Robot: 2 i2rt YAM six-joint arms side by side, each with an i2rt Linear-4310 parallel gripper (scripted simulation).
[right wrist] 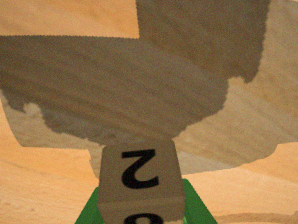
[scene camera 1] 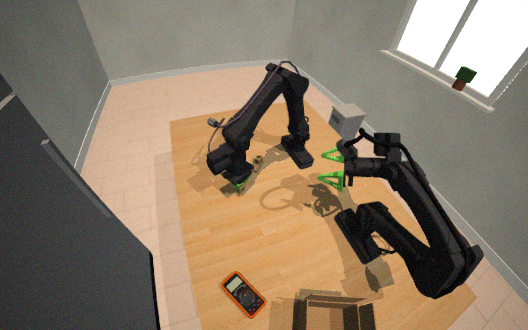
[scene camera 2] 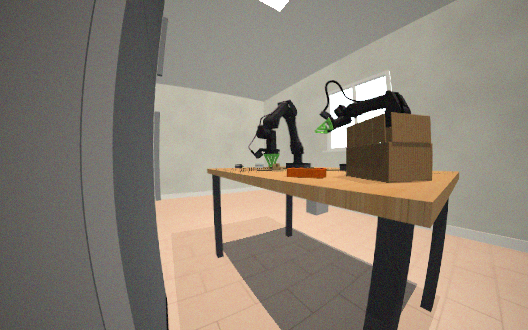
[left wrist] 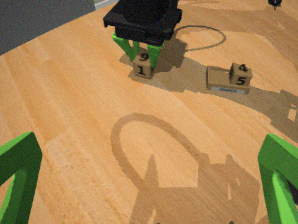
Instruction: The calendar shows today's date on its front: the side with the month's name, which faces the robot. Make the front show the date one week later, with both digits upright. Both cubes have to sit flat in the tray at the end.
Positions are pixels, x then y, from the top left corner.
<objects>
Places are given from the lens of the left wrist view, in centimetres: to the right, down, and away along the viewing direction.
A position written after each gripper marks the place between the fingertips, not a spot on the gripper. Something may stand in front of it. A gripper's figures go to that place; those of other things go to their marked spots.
left gripper (left wrist: 149, 145): 0, 1, 9
right gripper (left wrist: 144, 63): 0, -8, 41
calendar tray (left wrist: 215, 76): 12, -6, 41
</objects>
